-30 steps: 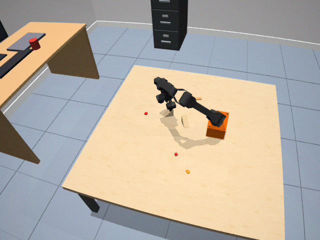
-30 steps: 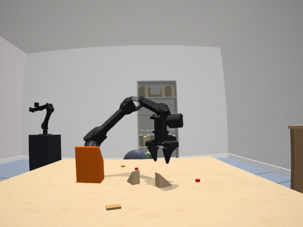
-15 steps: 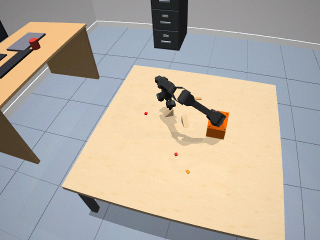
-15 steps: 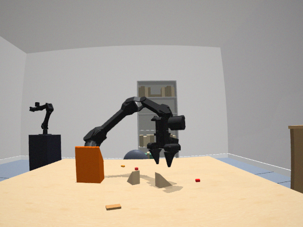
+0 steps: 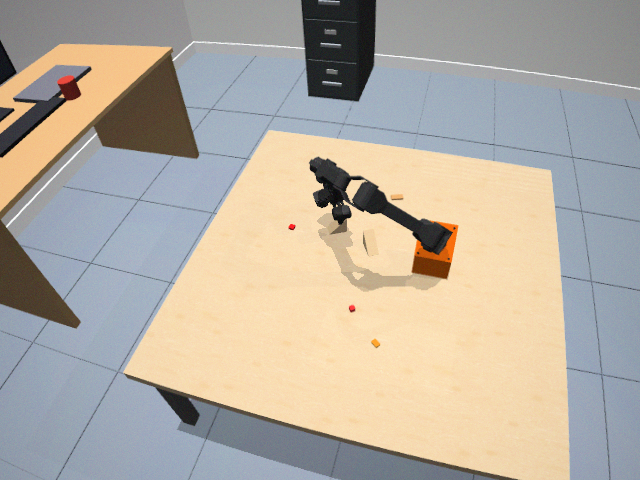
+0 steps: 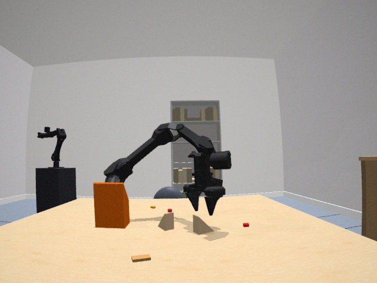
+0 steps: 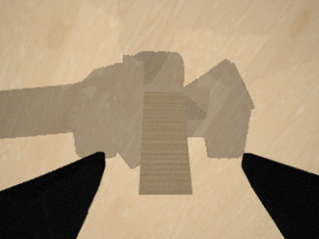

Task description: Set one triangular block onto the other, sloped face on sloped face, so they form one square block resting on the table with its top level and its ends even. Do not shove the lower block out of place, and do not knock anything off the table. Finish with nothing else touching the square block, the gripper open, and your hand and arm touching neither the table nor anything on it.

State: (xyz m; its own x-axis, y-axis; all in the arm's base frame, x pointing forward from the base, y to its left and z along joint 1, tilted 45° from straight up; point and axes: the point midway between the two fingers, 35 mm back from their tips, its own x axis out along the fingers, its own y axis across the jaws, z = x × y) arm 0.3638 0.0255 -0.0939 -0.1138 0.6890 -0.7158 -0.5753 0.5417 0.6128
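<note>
Now: gripper tip 1 cm past the triangular block and 5 cm above it. Also, from my gripper tip: brown piece: 16 cm behind, 24 cm to the right, 7 cm below; then orange piece: 29 cm behind, 41 cm to the left, 7 cm below.
</note>
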